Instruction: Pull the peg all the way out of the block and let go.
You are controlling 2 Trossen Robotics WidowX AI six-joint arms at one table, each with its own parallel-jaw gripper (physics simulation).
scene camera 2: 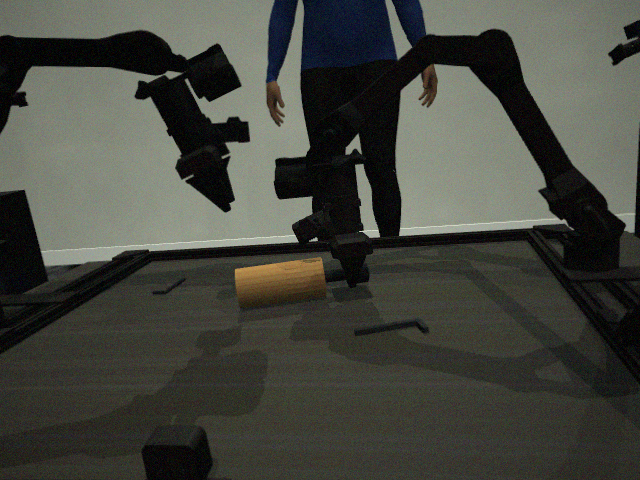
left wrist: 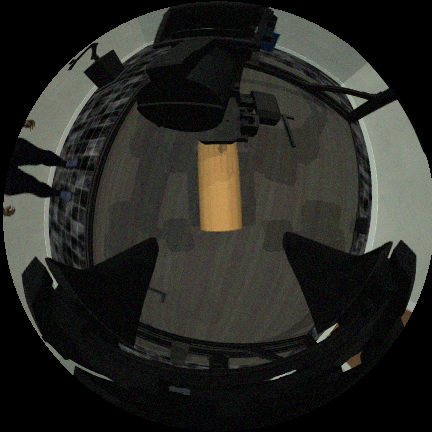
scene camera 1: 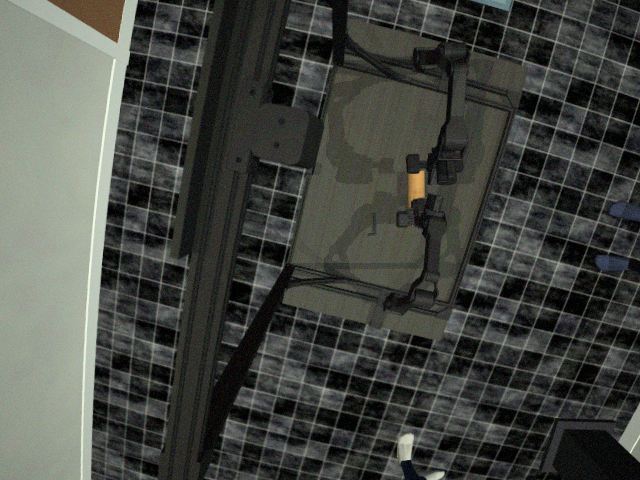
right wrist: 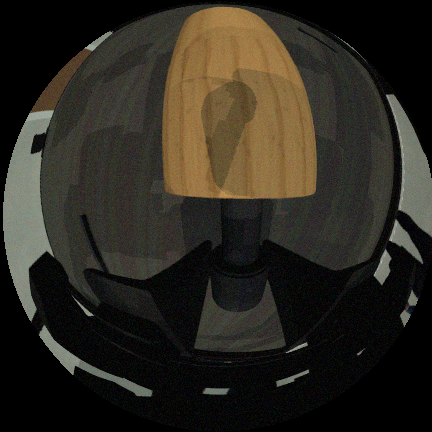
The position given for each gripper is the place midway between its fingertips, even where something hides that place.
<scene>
The right gripper [scene camera 2: 350, 283] grips a dark peg [right wrist: 238, 267]. Also in view: the left gripper [scene camera 2: 230, 206] and a wooden block [scene camera 2: 303, 279].
The wooden block also shows in the left wrist view [left wrist: 218, 171] and in the right wrist view [right wrist: 236, 123]. The left gripper also shows in the left wrist view [left wrist: 220, 241]. The right gripper is seen too in the left wrist view [left wrist: 215, 128] and in the right wrist view [right wrist: 236, 245].
</scene>
